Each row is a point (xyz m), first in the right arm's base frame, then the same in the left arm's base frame.
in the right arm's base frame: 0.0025 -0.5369 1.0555
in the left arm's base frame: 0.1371 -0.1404 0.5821
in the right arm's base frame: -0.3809 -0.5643 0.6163
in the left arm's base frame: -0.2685 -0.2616 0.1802
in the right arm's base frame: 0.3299 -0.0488 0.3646
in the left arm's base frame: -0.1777 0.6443 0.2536
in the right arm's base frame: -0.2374 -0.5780 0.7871
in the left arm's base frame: -0.0996 -0.2328 0.3238
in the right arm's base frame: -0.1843 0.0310 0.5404
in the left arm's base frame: -0.5266 0.2582 0.4292
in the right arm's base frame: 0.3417 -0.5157 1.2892
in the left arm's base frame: 0.4436 0.0242 0.8036
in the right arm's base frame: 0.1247 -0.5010 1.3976
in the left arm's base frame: 0.3201 -0.1630 0.8971
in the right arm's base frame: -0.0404 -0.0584 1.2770
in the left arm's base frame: -0.1127 0.0264 1.0176
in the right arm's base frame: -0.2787 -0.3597 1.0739
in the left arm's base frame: -0.1638 -0.2431 0.6807
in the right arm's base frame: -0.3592 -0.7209 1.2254
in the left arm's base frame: 0.0569 -0.5712 0.6210
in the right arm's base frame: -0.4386 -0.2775 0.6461
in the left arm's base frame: -0.4766 -0.1450 0.3522
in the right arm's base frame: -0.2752 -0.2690 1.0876
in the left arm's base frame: -0.2129 -0.1924 0.7394
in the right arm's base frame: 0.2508 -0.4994 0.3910
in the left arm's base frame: 0.0558 0.3124 0.0408
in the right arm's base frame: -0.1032 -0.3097 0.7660
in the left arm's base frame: -0.1793 0.0289 0.4486
